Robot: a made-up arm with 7 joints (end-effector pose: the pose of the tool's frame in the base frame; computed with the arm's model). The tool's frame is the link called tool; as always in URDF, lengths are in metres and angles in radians. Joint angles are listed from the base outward.
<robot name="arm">
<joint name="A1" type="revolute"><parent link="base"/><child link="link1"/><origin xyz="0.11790 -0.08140 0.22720" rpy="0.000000 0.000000 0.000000"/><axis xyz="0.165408 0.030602 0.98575"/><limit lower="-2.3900" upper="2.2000"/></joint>
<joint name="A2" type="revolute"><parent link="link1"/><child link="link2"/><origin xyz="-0.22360 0.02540 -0.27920" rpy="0.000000 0.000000 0.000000"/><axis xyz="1 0 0"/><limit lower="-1.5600" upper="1.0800"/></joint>
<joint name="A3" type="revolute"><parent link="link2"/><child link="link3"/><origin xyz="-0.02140 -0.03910 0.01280" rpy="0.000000 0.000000 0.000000"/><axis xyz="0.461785 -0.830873 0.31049"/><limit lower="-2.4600" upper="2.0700"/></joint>
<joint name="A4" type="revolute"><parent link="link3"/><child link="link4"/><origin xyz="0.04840 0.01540 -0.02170" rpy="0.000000 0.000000 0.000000"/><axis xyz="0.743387 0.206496 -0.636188"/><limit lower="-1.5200" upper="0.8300"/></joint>
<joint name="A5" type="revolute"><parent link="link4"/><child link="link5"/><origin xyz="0.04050 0.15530 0.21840" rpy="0.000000 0.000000 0.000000"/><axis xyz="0 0 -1"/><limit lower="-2.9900" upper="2.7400"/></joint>
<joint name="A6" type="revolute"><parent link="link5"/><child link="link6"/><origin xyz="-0.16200 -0.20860 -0.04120" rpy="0.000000 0.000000 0.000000"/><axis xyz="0 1 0"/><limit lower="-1.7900" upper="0.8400"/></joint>
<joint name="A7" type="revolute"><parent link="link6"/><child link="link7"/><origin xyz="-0.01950 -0.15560 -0.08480" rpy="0.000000 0.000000 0.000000"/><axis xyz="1 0 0"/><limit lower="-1.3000" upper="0.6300"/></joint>
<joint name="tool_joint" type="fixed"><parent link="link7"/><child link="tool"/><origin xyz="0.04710 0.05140 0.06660" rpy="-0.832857 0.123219 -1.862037"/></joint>
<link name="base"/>
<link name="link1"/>
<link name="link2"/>
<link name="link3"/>
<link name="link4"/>
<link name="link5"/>
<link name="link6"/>
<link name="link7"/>
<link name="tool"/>
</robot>
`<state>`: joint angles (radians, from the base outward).
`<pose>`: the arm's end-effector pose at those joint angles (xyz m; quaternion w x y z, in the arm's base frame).
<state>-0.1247 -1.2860 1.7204 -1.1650 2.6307 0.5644 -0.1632</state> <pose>-0.1851 -0.0660 -0.5187 0.6040 0.3791 0.3595 -0.6019</pose>
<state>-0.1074 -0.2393 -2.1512 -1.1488 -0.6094 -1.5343 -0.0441</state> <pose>0.0122 -0.1828 -0.2641 0.5194 -0.4887 0.5997 -0.3630</pose>
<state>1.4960 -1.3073 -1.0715 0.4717 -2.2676 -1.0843 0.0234</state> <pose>0.3482 0.1210 0.0134 0.8630 -0.4541 0.0526 0.2149</pose>
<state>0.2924 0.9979 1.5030 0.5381 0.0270 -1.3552 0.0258</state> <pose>-0.1209 -0.1471 -0.3072 0.0378 -0.9165 -0.3533 0.1838</pose>
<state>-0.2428 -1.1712 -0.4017 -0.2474 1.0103 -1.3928 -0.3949</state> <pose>-0.2231 0.2546 -0.0995 0.0789 -0.2028 -0.8296 -0.5142</pose>
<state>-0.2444 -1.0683 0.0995 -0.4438 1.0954 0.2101 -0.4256</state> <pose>-0.3759 0.1104 -0.1001 0.0660 0.2709 0.2547 0.9260</pose>
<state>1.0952 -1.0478 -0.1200 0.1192 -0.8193 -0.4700 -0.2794</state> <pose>0.0696 -0.0796 0.1749 0.8676 -0.3307 -0.3419 -0.1447</pose>
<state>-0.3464 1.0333 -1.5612 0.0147 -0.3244 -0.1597 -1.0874</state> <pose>-0.0756 -0.1624 -0.1532 0.5033 -0.6809 0.3138 -0.4296</pose>
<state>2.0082 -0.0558 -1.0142 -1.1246 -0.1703 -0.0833 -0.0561</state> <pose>0.0599 -0.1341 0.0623 0.6512 -0.4479 -0.5525 0.2646</pose>
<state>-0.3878 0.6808 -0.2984 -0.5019 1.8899 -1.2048 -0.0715</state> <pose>-0.2458 0.3420 0.1623 0.2397 -0.0653 0.1511 0.9568</pose>
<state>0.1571 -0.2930 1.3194 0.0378 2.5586 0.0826 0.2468</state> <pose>-0.5742 0.1531 0.1007 0.1113 -0.4591 -0.7327 0.4899</pose>
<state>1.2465 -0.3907 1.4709 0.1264 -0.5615 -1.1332 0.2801</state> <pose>0.2479 -0.3060 0.1235 0.5790 0.5887 0.1744 0.5364</pose>
